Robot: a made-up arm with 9 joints. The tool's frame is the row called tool. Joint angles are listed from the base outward.
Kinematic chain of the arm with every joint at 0, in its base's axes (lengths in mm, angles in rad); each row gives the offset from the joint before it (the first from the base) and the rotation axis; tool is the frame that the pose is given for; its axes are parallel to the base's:
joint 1: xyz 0 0 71.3 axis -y
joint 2: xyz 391.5 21 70.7 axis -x
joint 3: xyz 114 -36.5 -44 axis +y
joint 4: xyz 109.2 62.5 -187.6 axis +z
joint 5: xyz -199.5 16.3 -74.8 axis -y
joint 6: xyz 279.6 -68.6 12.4 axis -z
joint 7: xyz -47.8 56.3 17 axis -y
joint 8: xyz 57 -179 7.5 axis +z
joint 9: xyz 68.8 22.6 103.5 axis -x
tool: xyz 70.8 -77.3 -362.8
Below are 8 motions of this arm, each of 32 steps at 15 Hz.
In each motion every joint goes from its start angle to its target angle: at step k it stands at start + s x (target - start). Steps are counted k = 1, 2, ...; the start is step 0. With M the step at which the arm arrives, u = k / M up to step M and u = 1 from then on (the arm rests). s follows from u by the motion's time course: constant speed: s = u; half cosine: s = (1 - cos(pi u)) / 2; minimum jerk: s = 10 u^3 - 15 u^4 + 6 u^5.
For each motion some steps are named. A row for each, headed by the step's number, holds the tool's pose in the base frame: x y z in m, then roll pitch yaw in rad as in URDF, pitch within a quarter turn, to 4 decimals.
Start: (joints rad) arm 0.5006 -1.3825 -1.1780 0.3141 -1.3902 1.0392 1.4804 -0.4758 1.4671
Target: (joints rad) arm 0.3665 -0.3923 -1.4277 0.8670 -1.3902 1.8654 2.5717 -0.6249 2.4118
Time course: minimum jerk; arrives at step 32
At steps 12, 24, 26, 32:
12: 0.4274 0.1854 0.2576 -0.3373 -0.4382 -2.4375
24: 0.8424 0.2485 -0.0658 0.2155 -0.0388 2.2202
26: 0.8906 0.2017 -0.0908 0.2131 0.0676 2.1292
32: 0.9313 0.1537 -0.1076 0.2028 0.1657 2.0524

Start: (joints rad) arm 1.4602 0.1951 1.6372 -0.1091 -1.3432 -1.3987 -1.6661 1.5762 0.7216
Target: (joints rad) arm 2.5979 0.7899 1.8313 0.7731 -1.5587 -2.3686 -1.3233 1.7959 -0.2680
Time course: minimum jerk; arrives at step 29
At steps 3, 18, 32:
3: -0.4311 -0.0761 0.0935 2.2515 -1.3634 1.5368
18: -0.1593 -0.2482 -0.2676 0.5281 -0.7755 -2.0924
32: 0.0697 -0.1907 -0.3220 0.8784 -0.5098 -1.8406

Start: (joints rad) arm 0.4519 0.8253 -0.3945 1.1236 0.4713 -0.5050 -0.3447 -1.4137 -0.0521
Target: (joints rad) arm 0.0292 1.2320 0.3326 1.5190 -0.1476 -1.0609 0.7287 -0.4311 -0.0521
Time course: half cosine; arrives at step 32
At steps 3, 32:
3: 1.0126 -0.0465 0.4534 -1.1256 -0.5773 0.7290
32: 0.4538 -0.2615 -0.3714 1.0679 0.5966 1.7526

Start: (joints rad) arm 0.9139 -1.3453 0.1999 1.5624 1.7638 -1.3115 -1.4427 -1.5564 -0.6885
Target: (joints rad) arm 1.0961 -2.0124 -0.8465 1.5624 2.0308 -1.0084 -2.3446 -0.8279 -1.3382
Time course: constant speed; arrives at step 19
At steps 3, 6, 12, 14, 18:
3: 0.5185 -0.1322 0.9100 -2.9947 -0.2830 -1.3790
6: 0.4923 -0.1647 0.9061 -2.9306 -0.2042 -1.4234
12: 0.4575 -0.2007 0.8846 -2.8397 -0.0888 -1.4407
14: 0.4496 -0.2045 0.8751 -2.8126 -0.0633 -1.4281
18: 0.4357 -0.2011 0.8540 -2.7540 -0.0300 -1.3792

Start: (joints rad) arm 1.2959 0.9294 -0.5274 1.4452 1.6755 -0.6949 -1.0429 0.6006 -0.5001
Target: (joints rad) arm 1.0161 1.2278 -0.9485 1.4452 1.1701 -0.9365 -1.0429 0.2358 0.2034
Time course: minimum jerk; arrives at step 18
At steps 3, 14, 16, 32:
3: 0.1775 -0.0283 0.8558 -2.5240 0.8228 0.3594
14: 0.3988 0.3240 0.7483 2.6693 0.6260 -0.1658
16: 0.4158 0.3445 0.7246 2.5878 0.6084 -0.1926
32: 0.4188 0.3480 0.7201 2.5733 0.6053 -0.1972

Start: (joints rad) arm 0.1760 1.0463 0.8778 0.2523 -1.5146 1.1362 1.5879 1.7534 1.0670
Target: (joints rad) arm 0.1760 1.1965 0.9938 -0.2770 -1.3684 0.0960 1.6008 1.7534 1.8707
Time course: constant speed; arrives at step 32
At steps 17, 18, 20, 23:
17: 0.4591 -0.3767 -0.1381 0.4763 1.1966 2.8273
18: 0.4676 -0.3704 -0.1272 0.4047 1.2234 2.7729
20: 0.4835 -0.3577 -0.1033 0.2364 1.2745 2.6411
23: 0.5045 -0.3374 -0.0630 -0.1077 1.3399 2.3569

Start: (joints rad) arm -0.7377 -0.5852 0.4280 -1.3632 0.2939 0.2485 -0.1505 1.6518 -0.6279
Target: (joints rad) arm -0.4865 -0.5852 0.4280 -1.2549 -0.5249 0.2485 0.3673 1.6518 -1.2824
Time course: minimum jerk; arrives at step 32
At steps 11, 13, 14, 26, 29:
11: 0.1688 0.3999 -0.3653 1.6528 0.9350 0.4776
13: 0.1832 0.4186 -0.3460 1.7574 0.9146 0.4959
14: 0.1914 0.4281 -0.3349 1.8141 0.9031 0.5062
26: 0.2825 0.4903 -0.2012 2.3774 0.7629 0.6160
29: 0.2893 0.4922 -0.1903 2.4173 0.7510 0.6239

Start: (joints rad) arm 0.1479 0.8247 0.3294 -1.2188 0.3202 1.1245 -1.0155 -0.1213 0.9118
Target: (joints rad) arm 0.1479 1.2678 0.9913 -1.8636 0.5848 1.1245 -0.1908 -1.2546 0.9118
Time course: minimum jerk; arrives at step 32
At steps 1, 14, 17, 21, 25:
1: 0.2144 -0.1176 -0.2389 -0.2553 0.1057 -2.1952
14: 0.2735 -0.0150 -0.2622 0.0957 0.0596 -3.0379
17: 0.3336 -0.0380 -0.2880 0.3223 0.1936 2.9202
21: 0.3928 -0.1326 -0.2963 0.6152 0.4781 2.6289
25: 0.4076 -0.2256 -0.2702 0.8569 0.7261 2.5289

